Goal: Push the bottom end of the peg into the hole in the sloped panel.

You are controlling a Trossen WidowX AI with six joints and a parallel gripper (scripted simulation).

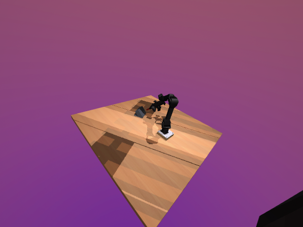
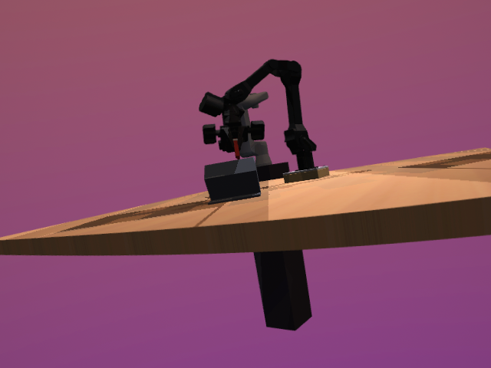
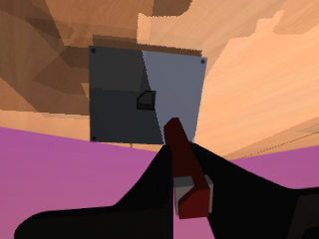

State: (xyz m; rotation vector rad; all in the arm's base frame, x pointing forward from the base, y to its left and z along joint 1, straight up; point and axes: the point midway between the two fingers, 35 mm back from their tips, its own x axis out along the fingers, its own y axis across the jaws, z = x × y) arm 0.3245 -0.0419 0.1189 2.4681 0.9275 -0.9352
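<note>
Right now my gripper tip is 10 cm short of the sloped panel, 5 cm to the right of it and 9 cm above it. Also, from my gripper tip: peg: 1 cm behind, 1 cm to the right, 1 cm above.
</note>
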